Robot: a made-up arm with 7 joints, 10 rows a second.
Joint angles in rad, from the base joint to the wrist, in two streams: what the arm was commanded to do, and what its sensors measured. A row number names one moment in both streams.
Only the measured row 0 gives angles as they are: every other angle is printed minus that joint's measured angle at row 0.
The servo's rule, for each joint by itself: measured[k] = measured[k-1] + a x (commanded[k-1-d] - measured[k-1]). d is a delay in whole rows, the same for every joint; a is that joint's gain. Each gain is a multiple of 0.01, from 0.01 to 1. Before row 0 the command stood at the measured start. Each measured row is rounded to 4 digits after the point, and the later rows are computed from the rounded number. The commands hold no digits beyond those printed.
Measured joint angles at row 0:
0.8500 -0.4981 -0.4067 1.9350 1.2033 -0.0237 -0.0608
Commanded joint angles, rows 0 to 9:
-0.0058 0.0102 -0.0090 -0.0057 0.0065 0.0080 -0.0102
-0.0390 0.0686 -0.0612 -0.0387 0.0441 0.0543 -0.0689
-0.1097 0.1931 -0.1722 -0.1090 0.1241 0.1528 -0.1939
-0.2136 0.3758 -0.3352 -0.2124 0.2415 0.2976 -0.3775
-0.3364 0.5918 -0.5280 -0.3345 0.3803 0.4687 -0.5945
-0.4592 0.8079 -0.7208 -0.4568 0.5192 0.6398 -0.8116
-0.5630 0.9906 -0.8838 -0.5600 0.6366 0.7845 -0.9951
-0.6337 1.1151 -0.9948 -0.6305 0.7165 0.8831 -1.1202
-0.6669 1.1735 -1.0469 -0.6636 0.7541 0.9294 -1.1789
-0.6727 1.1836 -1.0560 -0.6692 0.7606 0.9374 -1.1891
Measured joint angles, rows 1 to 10:
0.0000 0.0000 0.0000 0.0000 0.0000 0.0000 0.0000
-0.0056 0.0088 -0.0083 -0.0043 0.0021 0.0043 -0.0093
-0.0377 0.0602 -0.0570 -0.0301 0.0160 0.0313 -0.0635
-0.1068 0.1745 -0.1630 -0.0893 0.0517 0.0969 -0.1822
-0.2093 0.3476 -0.3214 -0.1816 0.1143 0.2053 -0.3599
-0.3313 0.5576 -0.5115 -0.2963 0.2021 0.3475 -0.5734
-0.4541 0.7729 -0.7041 -0.4167 0.3067 0.5053 -0.7902
-0.5586 0.9601 -0.8694 -0.5242 0.4156 0.6561 -0.9767
-0.6307 1.0934 -0.9848 -0.6039 0.5149 0.7787 -1.1073
-0.6655 1.1623 -1.0419 -0.6487 0.5938 0.8601 -1.1725
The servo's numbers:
d 1
a 0.96 0.86 0.92 0.75 0.33 0.54 0.91

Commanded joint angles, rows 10 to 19:
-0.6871 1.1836 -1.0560 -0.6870 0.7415 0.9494 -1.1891
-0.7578 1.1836 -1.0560 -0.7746 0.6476 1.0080 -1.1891
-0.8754 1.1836 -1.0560 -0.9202 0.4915 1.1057 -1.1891
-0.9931 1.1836 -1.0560 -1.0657 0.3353 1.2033 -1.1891
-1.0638 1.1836 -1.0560 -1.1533 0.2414 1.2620 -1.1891
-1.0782 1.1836 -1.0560 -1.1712 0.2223 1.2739 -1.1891
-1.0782 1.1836 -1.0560 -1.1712 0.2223 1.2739 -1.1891
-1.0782 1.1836 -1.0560 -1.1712 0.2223 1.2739 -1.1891
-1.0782 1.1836 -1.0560 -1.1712 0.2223 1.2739 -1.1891
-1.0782 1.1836 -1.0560 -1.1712 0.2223 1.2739 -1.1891
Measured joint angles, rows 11 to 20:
-0.6724 1.1806 -1.0549 -0.6641 0.6488 0.9018 -1.1876
-0.6865 1.1832 -1.0559 -0.6813 0.6794 0.9275 -1.1890
-0.7549 1.1835 -1.0560 -0.7513 0.6689 0.9710 -1.1891
-0.8706 1.1836 -1.0560 -0.8780 0.6104 1.0437 -1.1891
-0.9882 1.1836 -1.0560 -1.0188 0.5196 1.1299 -1.1891
-1.0608 1.1836 -1.0560 -1.1197 0.4278 1.2012 -1.1891
-1.0775 1.1836 -1.0560 -1.1583 0.3600 1.2405 -1.1891
-1.0782 1.1836 -1.0560 -1.1680 0.3146 1.2585 -1.1891
-1.0782 1.1836 -1.0560 -1.1704 0.2841 1.2668 -1.1891
-1.0782 1.1836 -1.0560 -1.1710 0.2637 1.2706 -1.1891

